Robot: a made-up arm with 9 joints. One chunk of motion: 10 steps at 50 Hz.
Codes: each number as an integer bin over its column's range. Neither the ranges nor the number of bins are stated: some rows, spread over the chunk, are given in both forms.
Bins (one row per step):
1: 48 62 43 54 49 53 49 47 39
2: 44 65 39 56 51 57 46 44 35
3: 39 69 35 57 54 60 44 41 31
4: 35 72 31 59 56 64 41 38 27
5: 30 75 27 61 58 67 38 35 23
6: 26 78 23 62 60 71 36 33 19
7: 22 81 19 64 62 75 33 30 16
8: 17 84 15 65 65 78 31 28 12
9: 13 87 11 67 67 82 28 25 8
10: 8 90 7 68 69 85 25 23 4
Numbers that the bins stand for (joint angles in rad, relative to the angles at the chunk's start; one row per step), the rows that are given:
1: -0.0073 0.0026 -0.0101 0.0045 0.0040 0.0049 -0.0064 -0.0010 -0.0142
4: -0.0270 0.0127 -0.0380 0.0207 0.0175 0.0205 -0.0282 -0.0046 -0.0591
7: -0.0467 0.0218 -0.0659 0.0369 0.0290 0.0361 -0.0500 -0.0079 -0.1002
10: -0.0679 0.0309 -0.0937 0.0498 0.0424 0.0502 -0.0718 -0.0107 -0.1451
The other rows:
2: -0.0133 0.0057 -0.0194 0.0110 0.0079 0.0106 -0.0145 -0.0022 -0.0292
3: -0.0209 0.0097 -0.0287 0.0142 0.0136 0.0148 -0.0200 -0.0034 -0.0441
5: -0.0345 0.0158 -0.0473 0.0272 0.0213 0.0247 -0.0364 -0.0059 -0.0740
6: -0.0406 0.0188 -0.0566 0.0304 0.0252 0.0304 -0.0418 -0.0067 -0.0890
8: -0.0542 0.0248 -0.0752 0.0401 0.0347 0.0403 -0.0555 -0.0087 -0.1152
9: -0.0603 0.0279 -0.0844 0.0466 0.0386 0.0460 -0.0636 -0.0099 -0.1301

